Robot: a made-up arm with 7 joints. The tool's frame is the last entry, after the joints.
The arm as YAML. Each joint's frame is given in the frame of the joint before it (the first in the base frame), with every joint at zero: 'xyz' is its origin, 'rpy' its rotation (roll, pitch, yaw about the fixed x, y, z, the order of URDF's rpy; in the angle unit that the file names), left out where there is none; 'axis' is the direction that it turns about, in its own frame. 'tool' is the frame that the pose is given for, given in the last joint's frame.
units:
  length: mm
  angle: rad
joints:
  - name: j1
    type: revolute
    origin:
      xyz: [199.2, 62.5, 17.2]
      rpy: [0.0, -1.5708, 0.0]
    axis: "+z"
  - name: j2
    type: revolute
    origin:
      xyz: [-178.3, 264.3, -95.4]
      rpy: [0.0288, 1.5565, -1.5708]
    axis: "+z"
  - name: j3
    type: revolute
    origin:
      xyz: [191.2, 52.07, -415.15]
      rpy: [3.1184, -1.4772, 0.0]
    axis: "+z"
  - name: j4
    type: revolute
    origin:
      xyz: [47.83, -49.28, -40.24]
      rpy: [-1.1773, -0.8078, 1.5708]
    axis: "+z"
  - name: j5
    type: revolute
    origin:
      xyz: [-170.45, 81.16, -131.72]
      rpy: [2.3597, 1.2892, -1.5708]
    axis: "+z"
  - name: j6
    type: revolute
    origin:
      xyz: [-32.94, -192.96, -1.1]
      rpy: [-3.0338, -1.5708, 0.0]
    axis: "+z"
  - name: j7
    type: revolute
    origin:
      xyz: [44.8, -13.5, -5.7]
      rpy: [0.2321, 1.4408, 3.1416]
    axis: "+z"
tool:
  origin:
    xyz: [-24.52, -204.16, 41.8]
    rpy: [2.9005, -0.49, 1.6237]
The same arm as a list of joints. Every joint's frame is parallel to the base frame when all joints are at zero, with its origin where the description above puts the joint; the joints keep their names.
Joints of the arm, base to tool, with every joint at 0 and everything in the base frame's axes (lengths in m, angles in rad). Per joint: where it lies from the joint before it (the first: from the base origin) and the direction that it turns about. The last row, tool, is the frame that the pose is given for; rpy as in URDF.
j1: xyz 0.1992 0.0625 0.0172 axis -x
j2: xyz 0.0954 0.2643 -0.1783 axis -0.0143 -0.999483 -0.0288
j3: xyz 0.1971 0.4107 0.0640 axis 0.9966 0.0798 -0.0205
j4: xyz -0.0352 -0.0522 0.0487 axis 0.197195 0.933978 0.297993
j5: xyz -0.2014 -0.1077 0.0288 axis -x
j6: xyz 0.0011 0.0535 -0.1883 axis -y
j7: xyz -0.0448 0.0057 0.0135 axis 0.964975 -0.126197 -0.229994
tool: xyz -0.0094 -0.0235 -0.2083 rpy -0.1633 -0.8469 -0.2005

